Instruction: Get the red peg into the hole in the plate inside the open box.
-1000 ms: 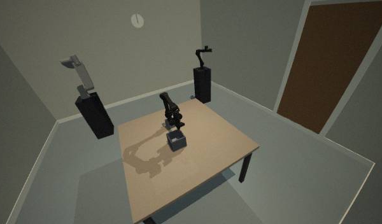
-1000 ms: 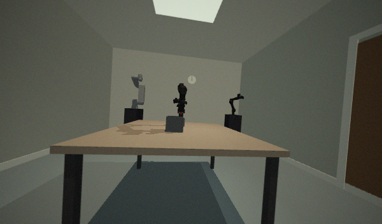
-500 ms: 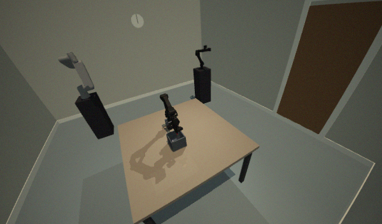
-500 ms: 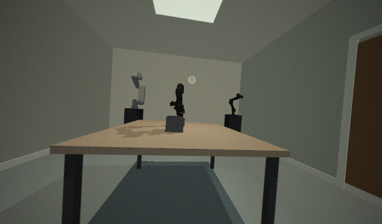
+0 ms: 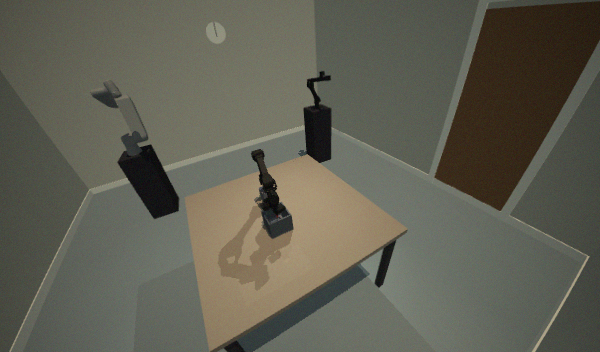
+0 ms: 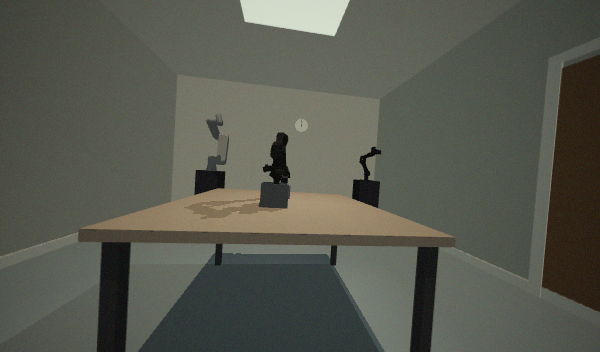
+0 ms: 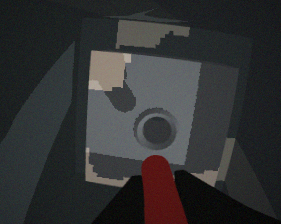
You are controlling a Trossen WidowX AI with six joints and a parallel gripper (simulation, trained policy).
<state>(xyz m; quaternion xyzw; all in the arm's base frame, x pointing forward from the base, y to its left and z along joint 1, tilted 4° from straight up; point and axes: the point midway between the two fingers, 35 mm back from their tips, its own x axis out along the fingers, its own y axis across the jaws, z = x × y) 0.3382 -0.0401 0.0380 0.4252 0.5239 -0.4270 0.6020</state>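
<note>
My gripper tip is 20 mm below the red peg.
</note>
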